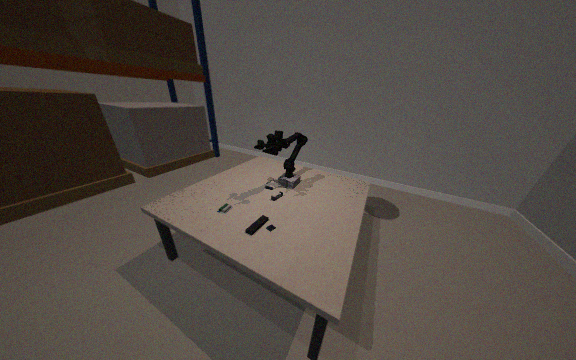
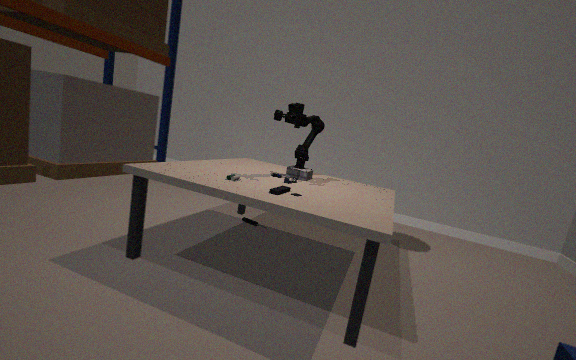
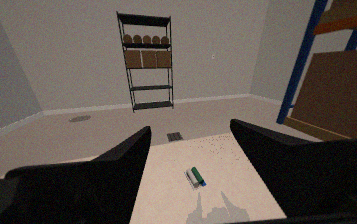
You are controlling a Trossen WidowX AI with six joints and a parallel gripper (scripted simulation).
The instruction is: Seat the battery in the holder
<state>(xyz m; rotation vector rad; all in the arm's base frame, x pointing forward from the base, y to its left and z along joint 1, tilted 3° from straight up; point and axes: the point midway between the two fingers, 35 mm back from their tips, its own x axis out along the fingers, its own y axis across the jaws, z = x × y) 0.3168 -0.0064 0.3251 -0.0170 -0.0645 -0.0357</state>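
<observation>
Right now the battery is 16 cm behind my gripper tip, 5 cm to the right of it and 37 cm below it. Also, from my gripper tip: small black piece: 17 cm ahead, 28 cm to the left, 38 cm below; then long black block: 21 cm ahead, 21 cm to the left, 37 cm below.
</observation>
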